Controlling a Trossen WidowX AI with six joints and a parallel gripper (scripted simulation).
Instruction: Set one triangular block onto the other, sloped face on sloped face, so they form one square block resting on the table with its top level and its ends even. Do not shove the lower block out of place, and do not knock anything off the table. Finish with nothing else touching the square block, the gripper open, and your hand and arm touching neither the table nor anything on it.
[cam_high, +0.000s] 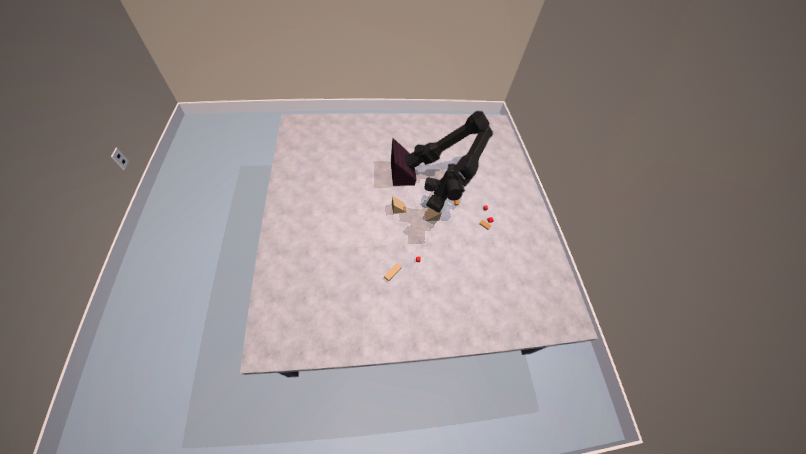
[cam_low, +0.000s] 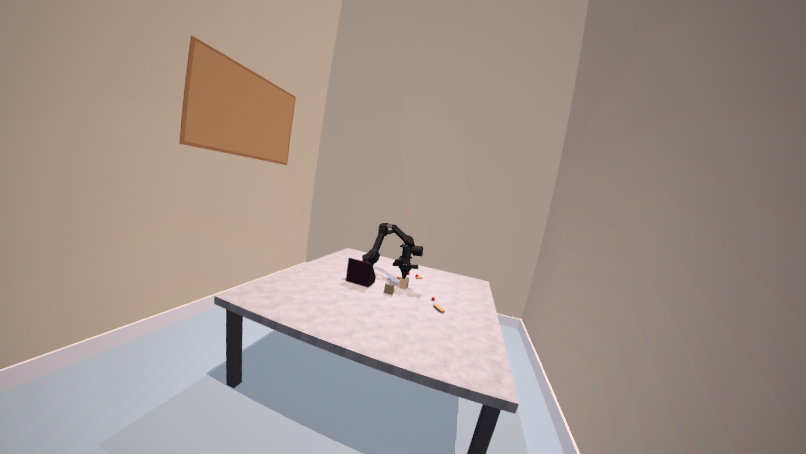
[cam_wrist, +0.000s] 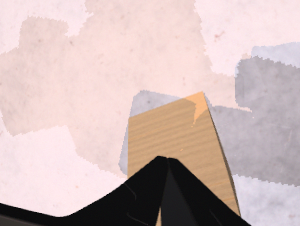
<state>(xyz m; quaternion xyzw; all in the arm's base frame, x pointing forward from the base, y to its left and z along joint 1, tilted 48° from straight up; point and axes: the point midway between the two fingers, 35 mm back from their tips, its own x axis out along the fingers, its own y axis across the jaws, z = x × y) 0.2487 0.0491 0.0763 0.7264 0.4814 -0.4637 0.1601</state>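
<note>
Right now the tan triangular block is 4 cm below my gripper tip and 2 cm to the left of it.
</note>
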